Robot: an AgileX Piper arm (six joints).
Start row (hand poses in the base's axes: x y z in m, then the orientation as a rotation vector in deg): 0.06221, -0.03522, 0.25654, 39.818, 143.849, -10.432
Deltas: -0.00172, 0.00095, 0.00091, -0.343, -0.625, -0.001; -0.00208, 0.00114, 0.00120, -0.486, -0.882, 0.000; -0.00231, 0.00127, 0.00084, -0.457, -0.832, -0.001; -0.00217, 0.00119, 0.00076, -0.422, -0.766, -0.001; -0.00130, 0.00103, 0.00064, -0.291, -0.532, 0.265; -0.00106, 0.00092, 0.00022, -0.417, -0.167, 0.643; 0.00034, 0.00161, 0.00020, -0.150, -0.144, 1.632; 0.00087, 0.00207, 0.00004, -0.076, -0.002, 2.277; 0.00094, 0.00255, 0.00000, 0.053, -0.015, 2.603; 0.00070, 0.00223, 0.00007, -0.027, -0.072, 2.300; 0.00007, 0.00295, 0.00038, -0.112, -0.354, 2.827; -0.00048, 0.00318, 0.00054, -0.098, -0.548, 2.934; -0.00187, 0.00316, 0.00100, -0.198, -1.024, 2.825; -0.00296, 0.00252, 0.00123, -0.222, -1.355, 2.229; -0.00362, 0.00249, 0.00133, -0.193, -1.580, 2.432; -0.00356, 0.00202, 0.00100, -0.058, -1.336, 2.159; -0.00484, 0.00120, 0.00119, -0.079, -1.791, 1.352
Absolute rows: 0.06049, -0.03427, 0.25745, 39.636, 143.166, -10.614; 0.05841, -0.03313, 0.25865, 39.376, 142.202, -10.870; 0.05610, -0.03186, 0.25949, 39.132, 141.293, -11.108; 0.05393, -0.03067, 0.26025, 38.907, 140.455, -11.326; 0.05263, -0.02964, 0.26089, 38.423, 139.951, -11.370; 0.05157, -0.02872, 0.26111, 37.439, 139.870, -11.555; 0.05191, -0.02711, 0.26131, 35.354, 140.140, -11.029; 0.05278, -0.02504, 0.26135, 32.507, 140.698, -10.202; 0.05372, -0.02249, 0.26135, 29.304, 141.295, -9.079; 0.05442, -0.02026, 0.26142, 26.434, 141.699, -8.158; 0.05449, -0.01731, 0.26180, 22.862, 141.854, -7.053; 0.05401, -0.01413, 0.26234, 19.162, 141.761, -5.844; 0.05214, -0.01097, 0.26334, 15.558, 141.092, -4.719; 0.04918, -0.00845, 0.26457, 12.697, 139.961, -3.834; 0.04556, -0.00596, 0.26590, 9.628, 138.578, -2.806; 0.04200, -0.00394, 0.26690, 6.984, 137.379, -1.773; 0.03716, -0.00274, 0.26809, 5.316, 135.652, -1.120
